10 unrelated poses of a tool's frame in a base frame.
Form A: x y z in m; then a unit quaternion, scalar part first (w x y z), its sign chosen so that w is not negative.
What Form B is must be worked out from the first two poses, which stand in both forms.
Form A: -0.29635, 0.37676, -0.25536, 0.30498, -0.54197, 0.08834, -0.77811
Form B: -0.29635, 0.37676, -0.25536, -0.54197, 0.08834, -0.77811, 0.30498
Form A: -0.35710, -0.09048, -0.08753, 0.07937, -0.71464, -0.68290, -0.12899
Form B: -0.35710, -0.09048, -0.08753, -0.71464, -0.68290, -0.12899, 0.07937
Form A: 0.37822, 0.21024, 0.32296, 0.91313, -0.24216, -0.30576, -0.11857
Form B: 0.37822, 0.21024, 0.32296, -0.24216, -0.30576, -0.11857, 0.91313
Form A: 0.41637, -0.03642, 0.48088, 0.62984, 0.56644, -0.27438, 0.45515
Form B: 0.41637, -0.03642, 0.48088, 0.56644, -0.27438, 0.45515, 0.62984
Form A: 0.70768, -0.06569, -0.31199, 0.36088, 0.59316, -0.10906, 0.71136
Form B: 0.70768, -0.06569, -0.31199, 0.59316, -0.10906, 0.71136, 0.36088
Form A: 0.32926, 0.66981, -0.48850, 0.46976, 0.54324, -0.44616, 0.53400
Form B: 0.32926, 0.66981, -0.48850, 0.54324, -0.44616, 0.53400, 0.46976
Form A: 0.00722, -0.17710, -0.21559, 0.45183, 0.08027, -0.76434, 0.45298
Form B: 0.00722, -0.17710, -0.21559, 0.08027, -0.76434, 0.45298, 0.45183
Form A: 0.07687, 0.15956, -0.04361, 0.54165, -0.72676, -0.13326, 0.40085
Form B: 0.07687, 0.15956, -0.04361, -0.72676, -0.13326, 0.40085, 0.54165
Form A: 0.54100, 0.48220, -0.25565, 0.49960, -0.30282, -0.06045, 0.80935
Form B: 0.54100, 0.48220, -0.25565, -0.30282, -0.06045, 0.80935, 0.49960
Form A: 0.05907, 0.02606, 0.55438, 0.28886, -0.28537, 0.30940, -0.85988
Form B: 0.05907, 0.02606, 0.55438, -0.28537, 0.30940, -0.85988, 0.28886
